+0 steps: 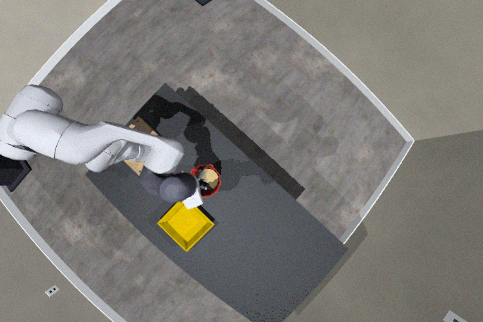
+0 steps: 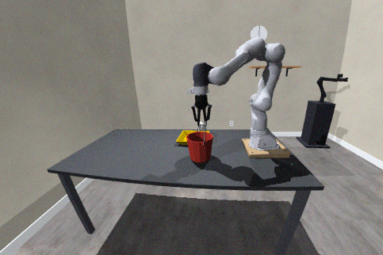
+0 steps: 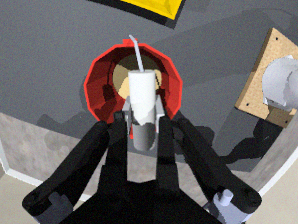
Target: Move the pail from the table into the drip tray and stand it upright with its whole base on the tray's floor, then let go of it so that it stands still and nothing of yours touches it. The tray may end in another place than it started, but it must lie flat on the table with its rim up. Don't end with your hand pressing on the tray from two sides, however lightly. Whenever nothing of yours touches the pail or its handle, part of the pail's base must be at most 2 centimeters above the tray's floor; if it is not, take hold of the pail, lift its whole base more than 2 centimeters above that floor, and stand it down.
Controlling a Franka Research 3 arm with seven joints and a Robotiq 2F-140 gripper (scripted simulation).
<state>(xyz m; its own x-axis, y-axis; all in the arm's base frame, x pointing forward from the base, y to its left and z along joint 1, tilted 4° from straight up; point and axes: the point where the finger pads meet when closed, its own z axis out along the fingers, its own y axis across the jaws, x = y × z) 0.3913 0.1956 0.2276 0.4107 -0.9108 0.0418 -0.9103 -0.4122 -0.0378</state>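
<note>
Right now the red pail is 9 cm below my hand and 1 cm ahead of it. Also, from my hand: yellow drip tray (29 cm to the right, 22 cm below, 13 cm ahead); pail wire handle (3 cm below, 1 cm ahead).
</note>
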